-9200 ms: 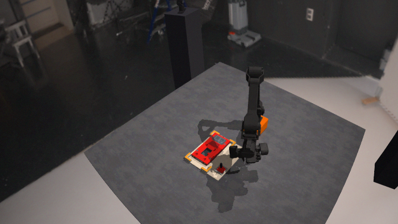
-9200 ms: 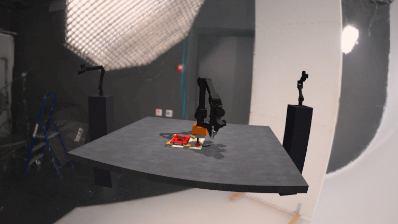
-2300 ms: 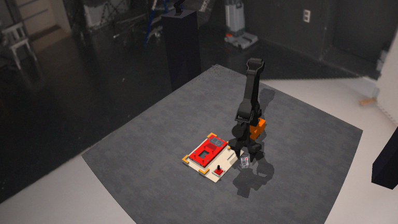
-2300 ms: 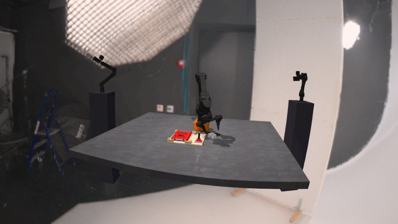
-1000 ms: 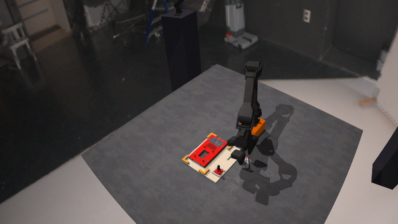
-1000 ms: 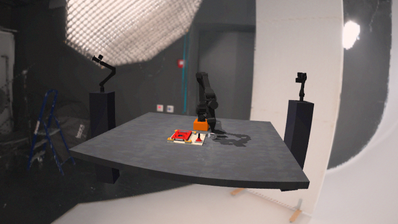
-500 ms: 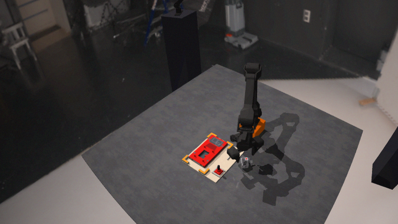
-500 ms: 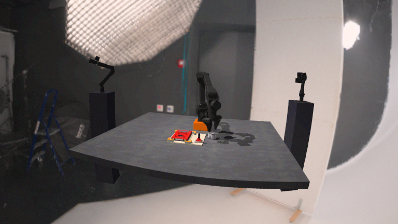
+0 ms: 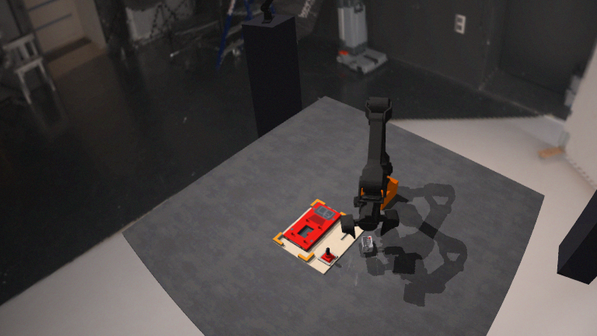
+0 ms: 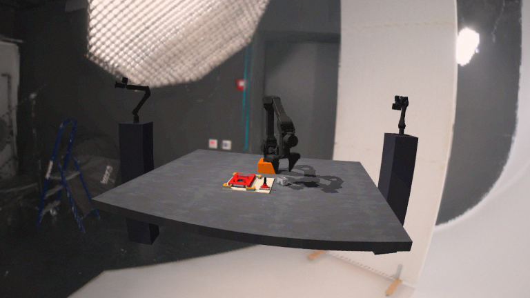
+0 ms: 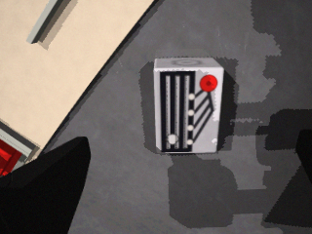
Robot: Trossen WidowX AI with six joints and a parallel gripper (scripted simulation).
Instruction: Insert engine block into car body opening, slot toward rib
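Right now the engine block is 5 cm below my gripper tip. Also, from my gripper tip: cream base plate: 4 cm ahead, 18 cm to the right, 5 cm below.
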